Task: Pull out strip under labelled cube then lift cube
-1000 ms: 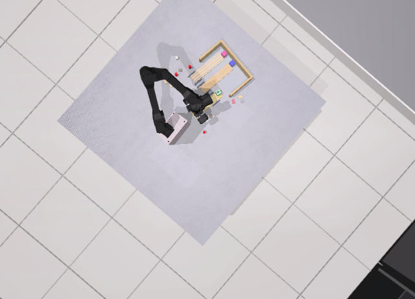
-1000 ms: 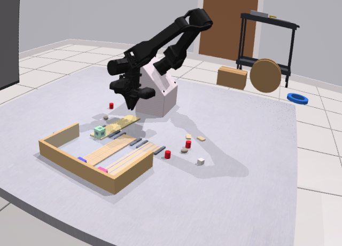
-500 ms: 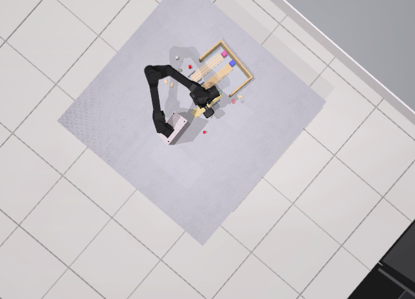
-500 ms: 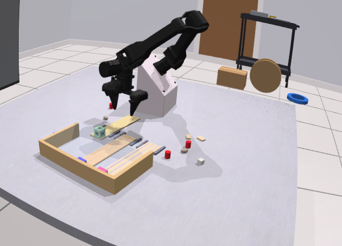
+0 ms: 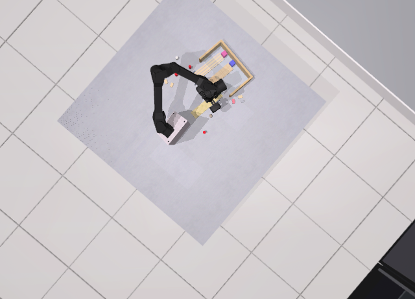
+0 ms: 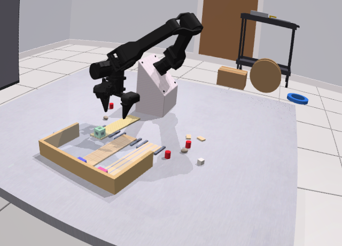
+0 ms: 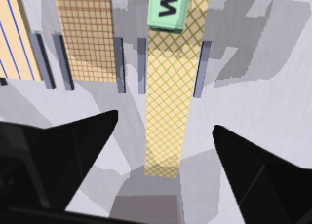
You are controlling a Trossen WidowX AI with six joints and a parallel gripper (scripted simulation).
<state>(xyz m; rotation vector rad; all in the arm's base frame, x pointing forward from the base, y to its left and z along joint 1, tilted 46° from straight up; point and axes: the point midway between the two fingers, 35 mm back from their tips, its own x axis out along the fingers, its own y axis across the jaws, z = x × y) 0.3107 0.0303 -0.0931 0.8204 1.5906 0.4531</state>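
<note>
Right now my gripper tip is 1 cm past the lattice strip and 5 cm above it.
</note>
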